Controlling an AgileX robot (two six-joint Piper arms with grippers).
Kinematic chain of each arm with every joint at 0, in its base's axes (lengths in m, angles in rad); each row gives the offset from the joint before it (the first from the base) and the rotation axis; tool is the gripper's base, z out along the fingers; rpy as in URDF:
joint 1: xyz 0 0 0.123 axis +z
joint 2: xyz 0 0 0 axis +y
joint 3: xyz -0.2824 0 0.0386 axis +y
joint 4: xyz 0.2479 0 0.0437 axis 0.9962 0 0.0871
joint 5: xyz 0 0 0 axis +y
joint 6: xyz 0.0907 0 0.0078 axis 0.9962 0 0.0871
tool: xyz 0 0 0 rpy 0 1.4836 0
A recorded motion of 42 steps. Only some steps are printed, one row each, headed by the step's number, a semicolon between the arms.
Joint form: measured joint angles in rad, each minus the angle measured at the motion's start. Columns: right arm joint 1, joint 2, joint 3, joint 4, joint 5, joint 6; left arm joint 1, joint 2, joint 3, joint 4, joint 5, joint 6.
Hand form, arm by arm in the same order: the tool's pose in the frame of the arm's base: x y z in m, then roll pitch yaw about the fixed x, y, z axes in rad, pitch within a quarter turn. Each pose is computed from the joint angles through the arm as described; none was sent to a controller.
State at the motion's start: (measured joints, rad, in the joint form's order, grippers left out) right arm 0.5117 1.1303 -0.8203 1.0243 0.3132 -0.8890; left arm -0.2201 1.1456 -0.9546 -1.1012 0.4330 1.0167
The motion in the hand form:
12: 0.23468 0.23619 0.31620 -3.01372 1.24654 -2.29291; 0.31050 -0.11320 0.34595 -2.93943 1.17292 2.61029
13: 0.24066 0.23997 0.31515 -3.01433 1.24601 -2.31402; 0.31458 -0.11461 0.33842 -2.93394 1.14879 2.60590
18: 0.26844 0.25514 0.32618 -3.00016 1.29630 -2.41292; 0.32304 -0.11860 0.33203 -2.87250 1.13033 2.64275
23: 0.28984 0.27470 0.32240 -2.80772 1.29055 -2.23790; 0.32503 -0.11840 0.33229 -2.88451 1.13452 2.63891
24: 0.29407 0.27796 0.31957 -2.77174 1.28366 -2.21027; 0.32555 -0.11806 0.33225 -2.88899 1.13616 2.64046
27: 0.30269 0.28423 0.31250 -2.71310 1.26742 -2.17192; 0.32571 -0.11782 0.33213 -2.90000 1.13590 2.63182
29: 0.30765 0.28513 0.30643 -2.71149 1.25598 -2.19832; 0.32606 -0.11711 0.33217 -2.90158 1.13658 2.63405
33: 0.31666 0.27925 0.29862 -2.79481 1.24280 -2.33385; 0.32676 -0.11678 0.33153 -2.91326 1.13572 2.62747
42: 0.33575 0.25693 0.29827 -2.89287 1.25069 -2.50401; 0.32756 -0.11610 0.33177 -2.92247 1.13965 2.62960
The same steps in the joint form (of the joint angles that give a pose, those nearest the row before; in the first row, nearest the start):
12: 0.3025 0.3159 -0.1984 0.3673 -0.4099 -0.5128; 0.0000 0.3066 -0.2138 -0.0363 0.1084 0.1937
13: 0.3025 0.3414 -0.2205 0.3791 -0.4294 -0.5176; 0.0000 0.3283 -0.2138 -0.0319 0.1165 0.1970
18: 0.3025 0.4410 -0.3573 0.4253 -0.5386 -0.5337; 0.0000 0.3690 -0.2353 -0.0526 0.1398 0.2045
23: 0.3025 0.5447 -0.4655 0.4319 -0.5627 -0.5891; 0.0000 0.3737 -0.2408 -0.0526 0.1308 0.2068
24: 0.3025 0.5657 -0.4820 0.4333 -0.5723 -0.5989; 0.0000 0.3742 -0.2407 -0.0526 0.1245 0.2068
27: 0.3025 0.6092 -0.5137 0.4365 -0.5947 -0.6155; 0.0000 0.3742 -0.2408 -0.0485 0.1219 0.2068
29: 0.3007 0.6309 -0.5220 0.4448 -0.6202 -0.6175; 0.0018 0.3742 -0.2407 -0.0485 0.1198 0.2068
33: 0.2812 0.6498 -0.5242 0.4825 -0.6466 -0.6192; 0.0018 0.3759 -0.2407 -0.0447 0.1142 0.2068
42: 0.2109 0.6518 -0.5263 0.4876 -0.6431 -0.5913; 0.0018 0.3759 -0.2407 -0.0446 0.1024 0.2068

